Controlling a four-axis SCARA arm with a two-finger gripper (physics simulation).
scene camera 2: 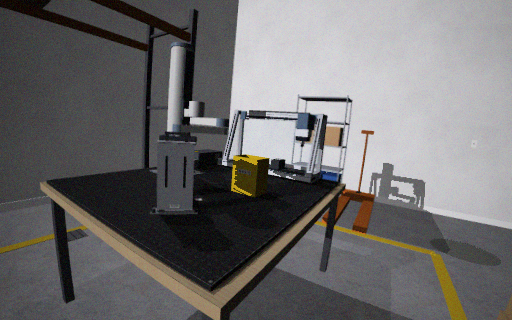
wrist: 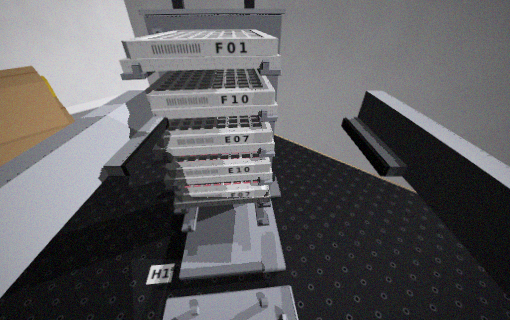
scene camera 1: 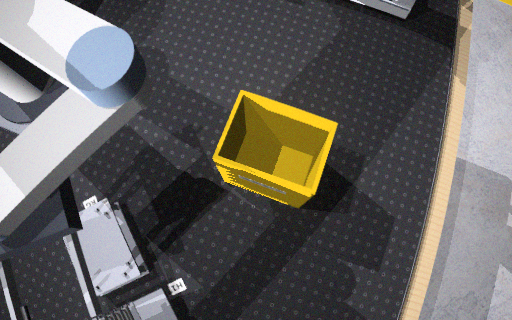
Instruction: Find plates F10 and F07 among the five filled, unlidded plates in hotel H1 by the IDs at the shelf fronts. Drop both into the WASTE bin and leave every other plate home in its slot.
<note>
In view: my gripper (wrist: 255, 107), a plate F07 (wrist: 235, 192), a plate F01 (wrist: 176, 50) and a hotel base (wrist: 227, 241).
Scene camera 1 misses the plate F01: it is out of frame.
</note>
